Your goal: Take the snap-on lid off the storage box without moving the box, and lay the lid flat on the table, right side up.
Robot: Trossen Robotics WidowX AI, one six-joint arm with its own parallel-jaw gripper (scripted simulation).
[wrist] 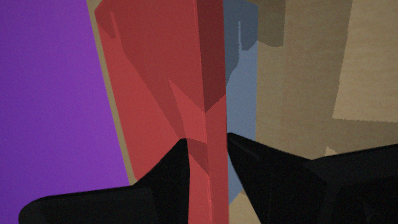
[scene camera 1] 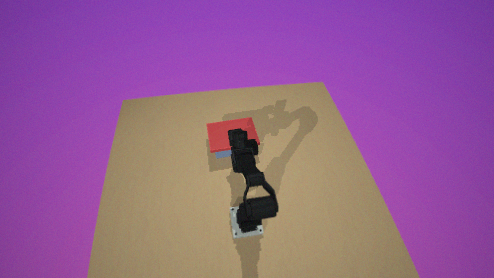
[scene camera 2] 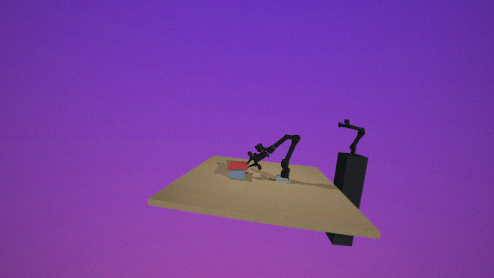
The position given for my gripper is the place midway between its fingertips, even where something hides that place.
Note:
In view: my gripper (wrist: 206,142) and a lid (scene camera 1: 218,138).
The lid is seen too in the wrist view (wrist: 167,72).

